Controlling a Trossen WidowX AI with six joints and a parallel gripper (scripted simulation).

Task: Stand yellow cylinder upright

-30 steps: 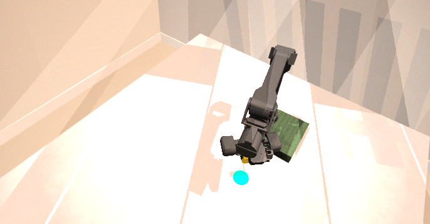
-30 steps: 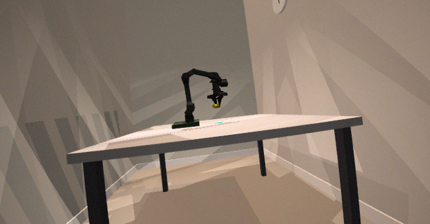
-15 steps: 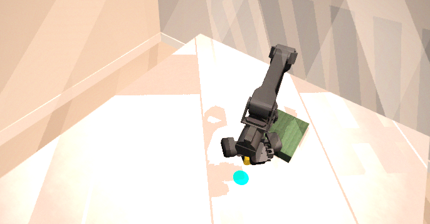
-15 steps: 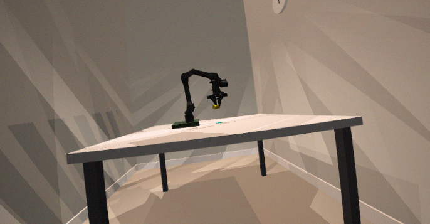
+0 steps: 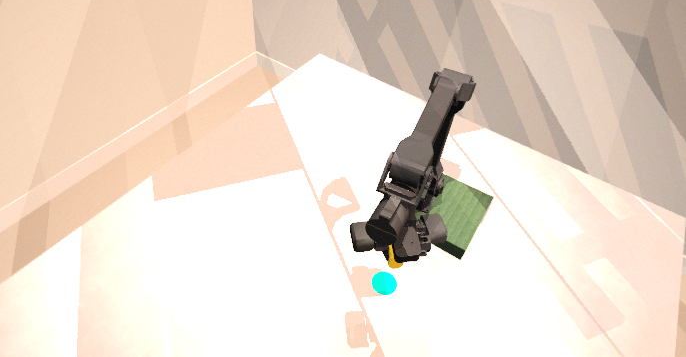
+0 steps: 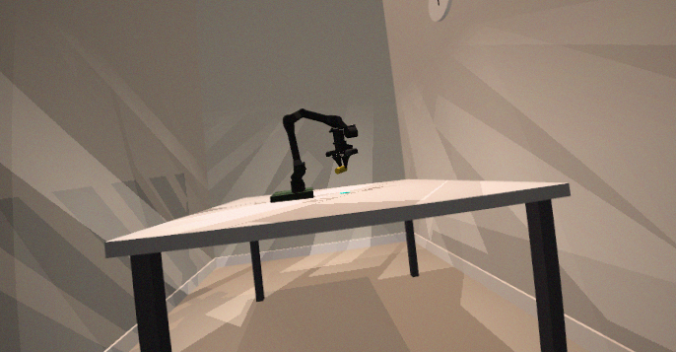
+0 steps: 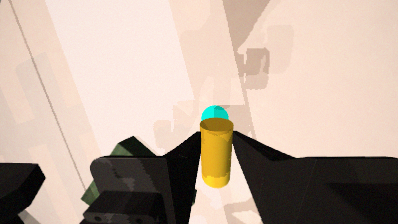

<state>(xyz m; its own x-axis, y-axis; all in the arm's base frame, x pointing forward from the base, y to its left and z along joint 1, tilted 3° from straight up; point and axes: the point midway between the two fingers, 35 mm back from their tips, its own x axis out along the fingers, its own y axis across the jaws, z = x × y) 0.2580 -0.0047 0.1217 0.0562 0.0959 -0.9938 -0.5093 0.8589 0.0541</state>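
My gripper tip is 130 mm above the cyan circle and 10 mm past it. Round my gripper tip: yellow cylinder (20 mm behind, 10 mm to the right, 10 mm below).
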